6 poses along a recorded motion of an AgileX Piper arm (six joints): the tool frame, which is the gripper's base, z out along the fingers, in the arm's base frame.
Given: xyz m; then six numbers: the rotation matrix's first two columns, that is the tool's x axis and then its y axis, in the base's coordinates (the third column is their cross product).
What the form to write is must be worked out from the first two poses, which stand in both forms.
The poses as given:
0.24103 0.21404 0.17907 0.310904 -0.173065 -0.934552 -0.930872 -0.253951 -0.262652
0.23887 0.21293 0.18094 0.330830 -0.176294 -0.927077 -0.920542 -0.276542 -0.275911
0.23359 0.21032 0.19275 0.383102 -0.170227 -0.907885 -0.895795 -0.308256 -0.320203
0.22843 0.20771 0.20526 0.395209 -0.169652 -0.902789 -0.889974 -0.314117 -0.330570
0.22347 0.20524 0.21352 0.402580 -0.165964 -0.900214 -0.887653 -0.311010 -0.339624
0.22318 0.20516 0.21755 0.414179 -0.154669 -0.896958 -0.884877 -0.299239 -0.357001
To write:
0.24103 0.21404 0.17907 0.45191 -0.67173 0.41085 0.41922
0.23887 0.21293 0.18094 0.44736 -0.68212 0.40200 0.41591
0.23359 0.21032 0.19275 0.44840 -0.70035 0.38053 0.40453
0.22843 0.20771 0.20526 0.44888 -0.70435 0.37610 0.40118
0.22347 0.20524 0.21352 0.45251 -0.70465 0.37381 0.39872
0.22318 0.20516 0.21755 0.46210 -0.70253 0.36993 0.39505

